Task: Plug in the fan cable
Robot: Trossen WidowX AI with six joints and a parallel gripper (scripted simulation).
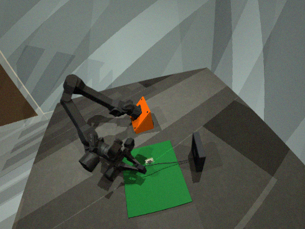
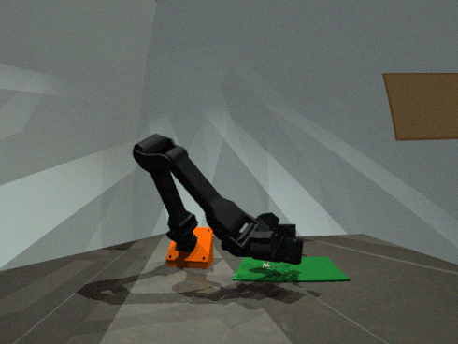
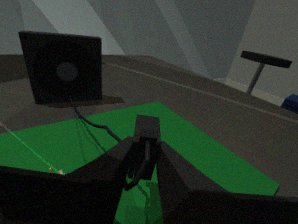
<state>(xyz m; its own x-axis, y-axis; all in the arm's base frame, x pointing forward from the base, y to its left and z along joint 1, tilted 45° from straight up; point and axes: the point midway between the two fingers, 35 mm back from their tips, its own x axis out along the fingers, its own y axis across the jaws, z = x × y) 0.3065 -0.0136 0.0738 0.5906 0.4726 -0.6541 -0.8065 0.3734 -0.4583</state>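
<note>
My gripper tip is 90 mm above the green board, 40 mm to the right of it and 10 mm short of it. Also, from my gripper tip: black fan (230 mm to the left, 10 mm below, 10 mm behind); then plug (10 mm below).
</note>
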